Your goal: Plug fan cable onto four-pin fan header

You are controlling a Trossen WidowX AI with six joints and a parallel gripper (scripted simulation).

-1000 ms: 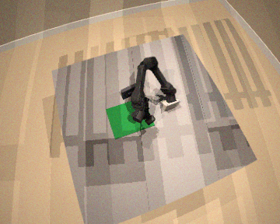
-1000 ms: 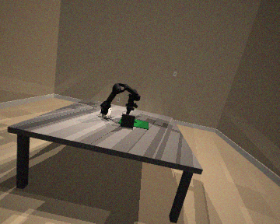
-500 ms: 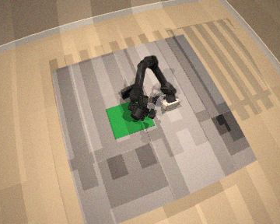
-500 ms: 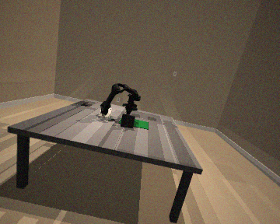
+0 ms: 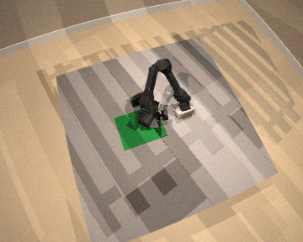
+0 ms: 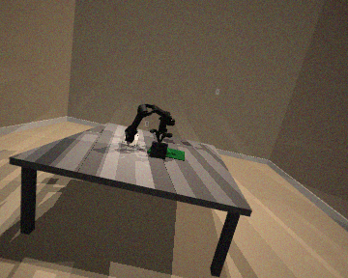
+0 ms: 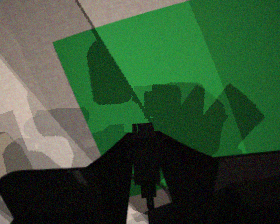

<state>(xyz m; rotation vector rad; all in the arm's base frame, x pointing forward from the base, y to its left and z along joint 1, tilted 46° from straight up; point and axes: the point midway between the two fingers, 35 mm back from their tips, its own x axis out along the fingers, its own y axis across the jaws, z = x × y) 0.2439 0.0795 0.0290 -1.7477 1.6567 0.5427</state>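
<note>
My gripper tip is now 7 cm above the four-pin fan header and 5 cm to the left of it. Round my gripper tip: black fan 18 cm to the right, 4 cm ahead, 1 cm below; dark fan plug 1 cm to the right, 1 cm above; green board 8 cm below, 8 cm ahead, 1 cm to the right.
</note>
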